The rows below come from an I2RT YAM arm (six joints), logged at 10 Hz.
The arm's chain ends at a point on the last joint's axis. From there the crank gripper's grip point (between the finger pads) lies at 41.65 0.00 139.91 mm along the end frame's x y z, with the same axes.
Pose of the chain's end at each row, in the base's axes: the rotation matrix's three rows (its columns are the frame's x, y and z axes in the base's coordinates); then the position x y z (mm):
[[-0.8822 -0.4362 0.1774], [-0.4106 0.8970 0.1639], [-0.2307 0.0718 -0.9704]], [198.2 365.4 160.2]
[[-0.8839 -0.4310 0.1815], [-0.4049 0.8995 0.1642], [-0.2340 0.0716 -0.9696]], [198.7 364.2 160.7]
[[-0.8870 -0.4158 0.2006], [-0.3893 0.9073 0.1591], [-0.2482 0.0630 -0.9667]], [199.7 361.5 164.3]
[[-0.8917 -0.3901 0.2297], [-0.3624 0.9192 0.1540], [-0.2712 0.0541 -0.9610]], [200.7 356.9 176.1]
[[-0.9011 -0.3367 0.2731], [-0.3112 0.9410 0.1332], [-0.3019 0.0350 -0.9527]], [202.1 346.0 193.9]
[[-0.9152 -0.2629 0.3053], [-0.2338 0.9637 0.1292], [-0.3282 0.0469 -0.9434]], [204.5 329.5 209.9]
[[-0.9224 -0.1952 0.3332], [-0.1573 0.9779 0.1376], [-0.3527 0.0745 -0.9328]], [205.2 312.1 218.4]
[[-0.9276 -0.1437 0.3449], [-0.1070 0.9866 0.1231], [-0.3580 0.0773 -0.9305]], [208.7 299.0 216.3]
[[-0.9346 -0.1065 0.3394], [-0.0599 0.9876 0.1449], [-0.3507 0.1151 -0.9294]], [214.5 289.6 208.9]
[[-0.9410 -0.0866 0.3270], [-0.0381 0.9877 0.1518], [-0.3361 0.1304 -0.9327]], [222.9 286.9 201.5]
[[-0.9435 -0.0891 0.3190], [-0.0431 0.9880 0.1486], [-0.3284 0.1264 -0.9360]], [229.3 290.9 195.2]
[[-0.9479 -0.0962 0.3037], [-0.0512 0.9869 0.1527], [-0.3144 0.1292 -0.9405]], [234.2 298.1 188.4]
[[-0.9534 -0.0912 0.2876], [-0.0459 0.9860 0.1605], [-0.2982 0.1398 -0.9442]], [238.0 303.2 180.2]
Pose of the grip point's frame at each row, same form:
[[-0.8822 -0.4362 0.1774], [-0.4106 0.8970 0.1639], [-0.2307 0.0718 -0.9704]], [186.3 371.2 14.8]
[[-0.8839 -0.4310 0.1815], [-0.4049 0.8995 0.1642], [-0.2340 0.0716 -0.9696]], [187.3 370.3 15.3]
[[-0.8870 -0.4158 0.2006], [-0.3893 0.9073 0.1591], [-0.2482 0.0630 -0.9667]], [190.8 367.5 18.7]
[[-0.8917 -0.3901 0.2297], [-0.3624 0.9192 0.1540], [-0.2712 0.0541 -0.9610]], [195.7 363.4 30.4]
[[-0.9011 -0.3367 0.2731], [-0.3112 0.9410 0.1332], [-0.3019 0.0350 -0.9527]], [202.8 351.7 48.0]
[[-0.9152 -0.2629 0.3053], [-0.2338 0.9637 0.1292], [-0.3282 0.0469 -0.9434]], [209.1 337.8 64.2]
[[-0.9224 -0.1952 0.3332], [-0.1573 0.9779 0.1376], [-0.3527 0.0745 -0.9328]], [213.4 324.8 73.2]
[[-0.9276 -0.1437 0.3449], [-0.1070 0.9866 0.1231], [-0.3580 0.0773 -0.9305]], [218.3 311.8 71.2]
[[-0.9346 -0.1065 0.3394], [-0.0599 0.9876 0.1449], [-0.3507 0.1151 -0.9294]], [223.1 307.4 64.3]
[[-0.9410 -0.0866 0.3270], [-0.0381 0.9877 0.1518], [-0.3361 0.1304 -0.9327]], [229.5 306.6 57.0]
[[-0.9435 -0.0891 0.3190], [-0.0431 0.9880 0.1486], [-0.3284 0.1264 -0.9360]], [234.6 309.9 50.6]
[[-0.9479 -0.0962 0.3037], [-0.0512 0.9869 0.1527], [-0.3144 0.1292 -0.9405]], [237.2 317.3 43.7]
[[-0.9534 -0.0912 0.2876], [-0.0459 0.9860 0.1605], [-0.2982 0.1398 -0.9442]], [238.5 323.7 35.7]

